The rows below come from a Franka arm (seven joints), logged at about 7 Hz.
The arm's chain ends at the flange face. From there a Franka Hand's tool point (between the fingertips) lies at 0.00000 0.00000 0.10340 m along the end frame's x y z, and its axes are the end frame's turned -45 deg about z.
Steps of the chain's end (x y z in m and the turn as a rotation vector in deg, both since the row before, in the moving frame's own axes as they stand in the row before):
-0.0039 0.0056 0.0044 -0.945 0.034 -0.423
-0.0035 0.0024 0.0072 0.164 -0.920 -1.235
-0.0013 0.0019 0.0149 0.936 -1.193 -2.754
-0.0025 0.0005 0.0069 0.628 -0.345 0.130
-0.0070 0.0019 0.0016 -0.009 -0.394 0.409
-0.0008 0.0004 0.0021 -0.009 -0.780 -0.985
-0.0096 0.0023 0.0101 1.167 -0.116 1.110
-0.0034 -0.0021 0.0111 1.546 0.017 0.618
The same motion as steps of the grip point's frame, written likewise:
-0.0079 0.0025 0.0044 -0.692 -0.644 -0.423
-0.0052 -0.0022 0.0072 0.767 -0.535 -1.235
-0.0027 -0.0023 0.0149 1.505 -0.182 -2.754
-0.0018 -0.0027 0.0069 0.688 0.200 0.130
-0.0068 -0.0041 0.0016 0.272 -0.285 0.409
-0.0019 -0.0013 0.0021 0.545 -0.558 -0.985
-0.0071 -0.0068 0.0101 0.907 0.743 1.110
0.0011 -0.0058 0.0111 1.081 1.105 0.618

